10 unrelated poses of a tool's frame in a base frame.
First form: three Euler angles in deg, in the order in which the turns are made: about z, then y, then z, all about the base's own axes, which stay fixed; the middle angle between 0 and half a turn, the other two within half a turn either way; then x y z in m.
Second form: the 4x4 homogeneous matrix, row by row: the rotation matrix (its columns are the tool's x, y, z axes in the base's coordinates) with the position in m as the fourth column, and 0 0 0 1 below. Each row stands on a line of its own. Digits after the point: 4 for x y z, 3 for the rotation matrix.
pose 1, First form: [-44.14, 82.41, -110.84, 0.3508, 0.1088, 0.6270]
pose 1, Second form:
-0.685, 0.638, -0.353, 0.3508
0.159, -0.341, -0.926, 0.1088
-0.711, -0.690, 0.132, 0.6270
0, 0, 0, 1

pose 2, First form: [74.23, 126.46, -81.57, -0.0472, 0.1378, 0.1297]
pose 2, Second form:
0.928, 0.353, 0.118, -0.0472
0.301, -0.526, -0.796, 0.1378
-0.219, 0.774, -0.594, 0.1297
0, 0, 0, 1

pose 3, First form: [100.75, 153.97, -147.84, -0.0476, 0.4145, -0.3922]
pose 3, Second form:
0.381, -0.847, -0.372, -0.0476
-0.921, -0.312, -0.234, 0.4145
0.082, 0.431, -0.899, -0.3922
0, 0, 0, 1

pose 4, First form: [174.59, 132.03, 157.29, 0.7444, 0.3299, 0.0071]
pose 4, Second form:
-0.651, 0.326, -0.685, 0.7444
0.170, 0.943, 0.287, 0.3299
0.739, 0.070, -0.670, 0.0071
0, 0, 0, 1

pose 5, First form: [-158.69, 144.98, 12.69, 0.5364, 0.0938, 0.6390]
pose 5, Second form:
0.824, -0.086, 0.560, 0.5364
-0.187, -0.974, 0.126, 0.0938
0.535, -0.209, -0.819, 0.6390
0, 0, 0, 1

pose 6, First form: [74.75, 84.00, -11.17, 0.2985, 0.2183, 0.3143]
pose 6, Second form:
0.214, -0.048, 0.976, 0.2985
0.941, 0.278, -0.193, 0.2183
-0.262, 0.960, 0.105, 0.3143
0, 0, 0, 1

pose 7, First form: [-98.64, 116.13, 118.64, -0.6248, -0.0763, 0.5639]
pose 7, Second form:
0.836, 0.341, -0.430, -0.6248
0.532, -0.310, 0.788, -0.0763
0.135, -0.888, -0.440, 0.5639
0, 0, 0, 1

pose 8, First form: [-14.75, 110.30, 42.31, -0.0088, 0.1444, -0.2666]
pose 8, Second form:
-0.077, -0.716, 0.694, -0.0088
-0.414, 0.656, 0.631, 0.1444
-0.907, -0.239, -0.347, -0.2666
0, 0, 0, 1

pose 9, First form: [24.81, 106.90, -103.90, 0.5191, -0.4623, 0.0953]
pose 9, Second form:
0.471, 0.852, -0.230, 0.5191
0.155, -0.336, -0.929, -0.4623
-0.869, 0.401, -0.291, 0.0953
0, 0, 0, 1

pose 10, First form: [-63.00, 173.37, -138.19, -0.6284, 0.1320, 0.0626]
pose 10, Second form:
-0.258, 0.962, -0.086, -0.6284
0.965, 0.252, -0.077, 0.1320
-0.052, -0.103, -0.993, 0.0626
0, 0, 0, 1

